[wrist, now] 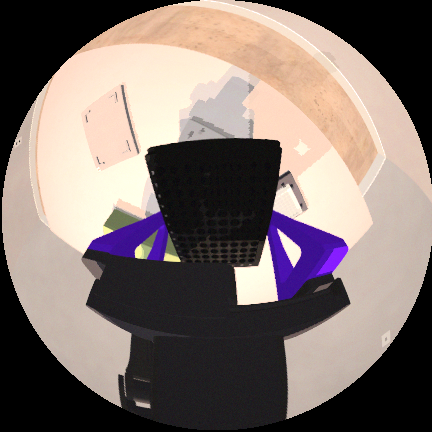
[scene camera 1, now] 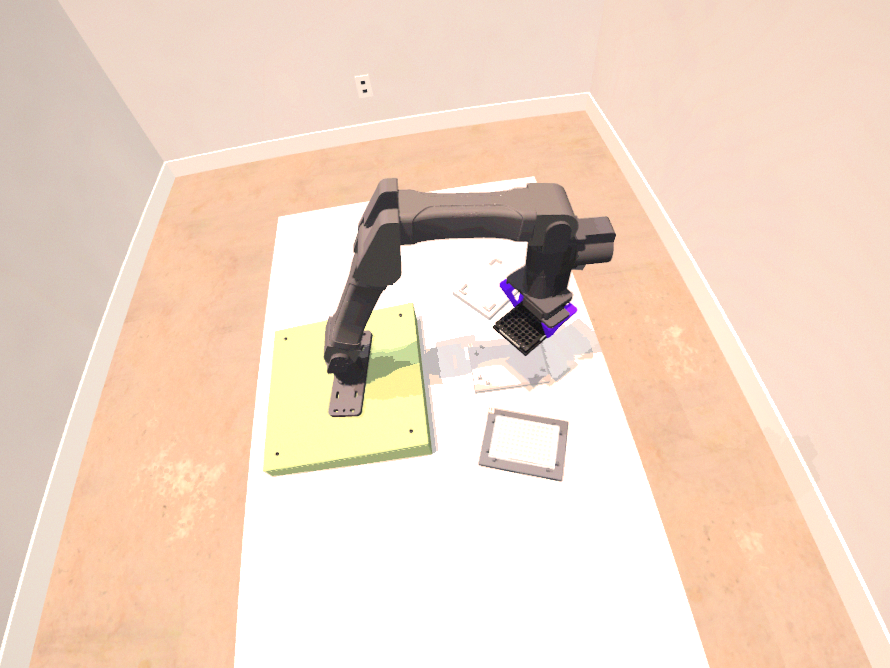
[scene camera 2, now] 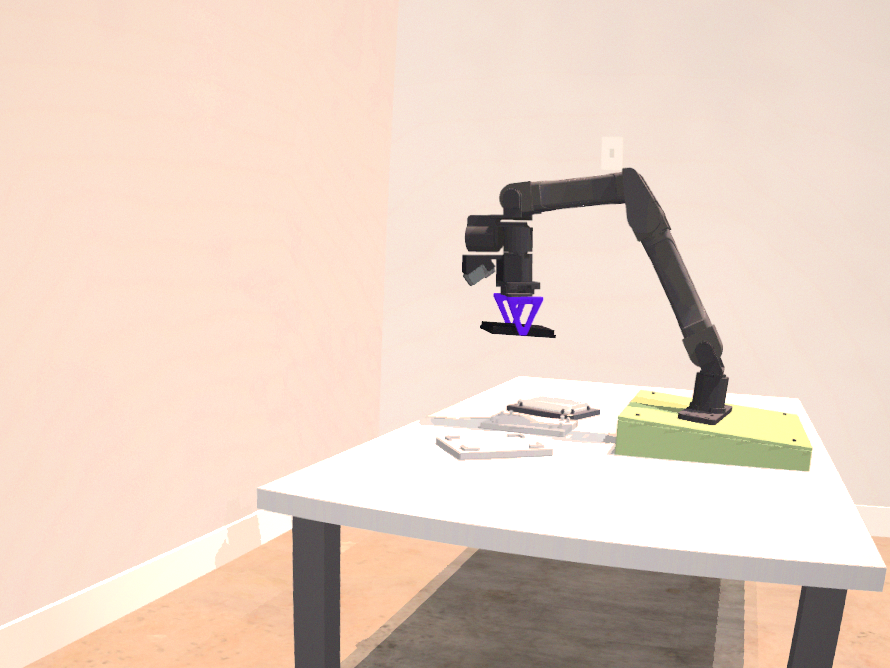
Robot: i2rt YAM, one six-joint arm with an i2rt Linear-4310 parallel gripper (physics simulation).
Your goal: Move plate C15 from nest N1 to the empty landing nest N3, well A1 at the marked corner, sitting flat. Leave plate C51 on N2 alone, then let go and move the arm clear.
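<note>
The black well plate is held between the purple fingers of my gripper, high above the table. It looks slightly tilted in the second scene view. A pale nest with corner brackets carries no plate. The middle pale nest with small pegs lies partly in the arm's shadow; no plate shows on it. A white plate sits in the dark nest. Labels and the A1 mark are unreadable.
The arm's base stands on a yellow-green block on the white table. The three nests lie in a row beside the block. The middle nest is between the bracketed nest and the dark nest.
</note>
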